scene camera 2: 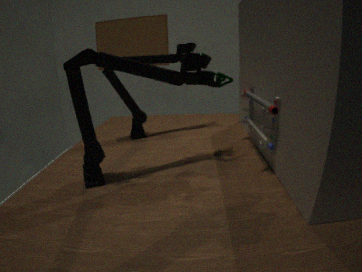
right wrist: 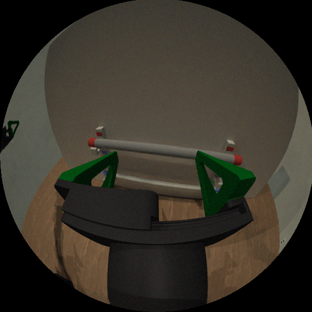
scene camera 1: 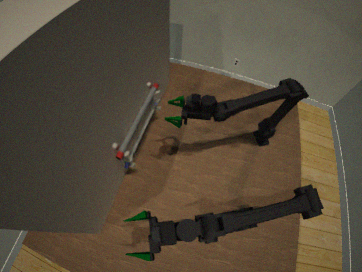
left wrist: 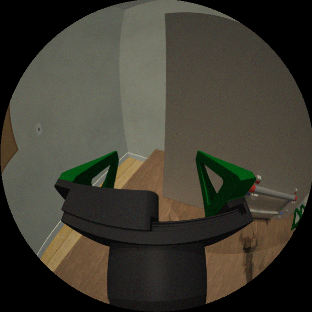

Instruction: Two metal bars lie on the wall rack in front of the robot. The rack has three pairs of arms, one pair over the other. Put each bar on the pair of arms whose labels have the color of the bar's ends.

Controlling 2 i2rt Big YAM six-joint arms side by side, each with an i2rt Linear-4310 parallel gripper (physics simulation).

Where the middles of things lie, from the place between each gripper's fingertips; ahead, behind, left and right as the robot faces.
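Scene:
Red-ended grey bar (right wrist: 152, 148): from my left hand, 270 mm ahead, 510 mm to the right, 200 mm below.
Red-ended grey bar from my right hand: 15 cm ahead, 3 cm to the left, 10 cm below. By its middle, the bar is nearer to my right hand than to my left hand.

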